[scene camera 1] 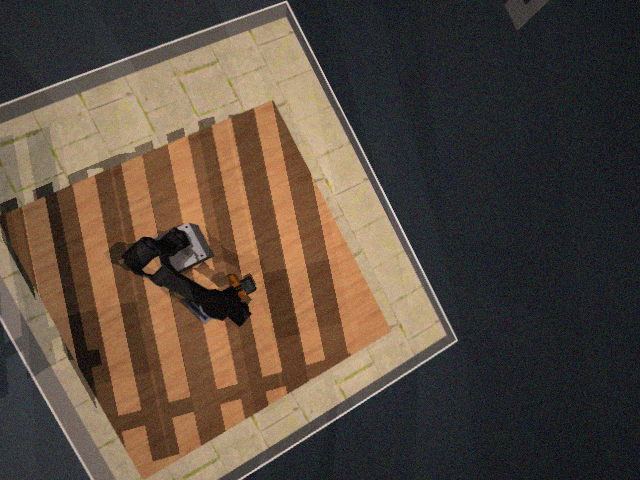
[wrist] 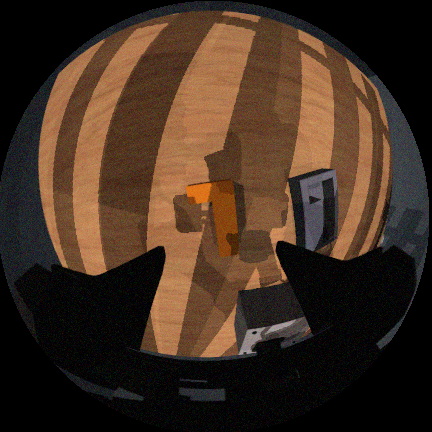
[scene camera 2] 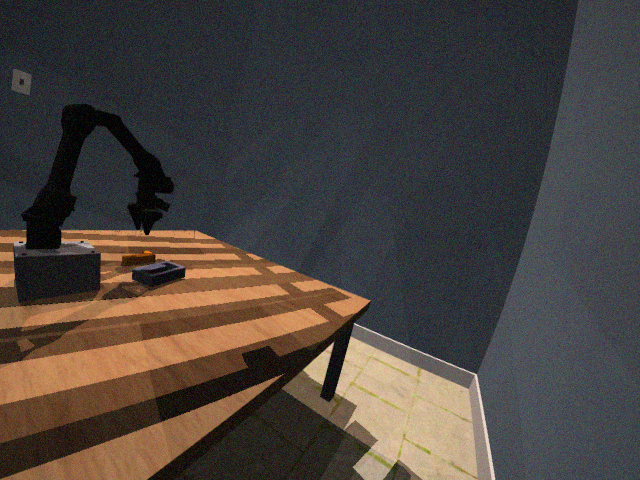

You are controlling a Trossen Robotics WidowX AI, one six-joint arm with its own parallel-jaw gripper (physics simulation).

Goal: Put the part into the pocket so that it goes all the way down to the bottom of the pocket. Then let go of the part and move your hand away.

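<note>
The part, an orange L-shaped piece, lies flat on the table. In the wrist view its long arm runs towards the gripper and its short arm points left at the far end. The pocket block, blue-grey, stands apart from the part, to its right in the wrist view; its recess is partly in shadow. The arm covers most of the block in scene camera 1. My gripper is open and empty, pointing down above the part. In scene camera 1 the fingertips are hidden by the arm.
The grey robot base stands close to the part and the block. The wooden table carries striped shadows. Its edge and a corner show in scene camera 2.
</note>
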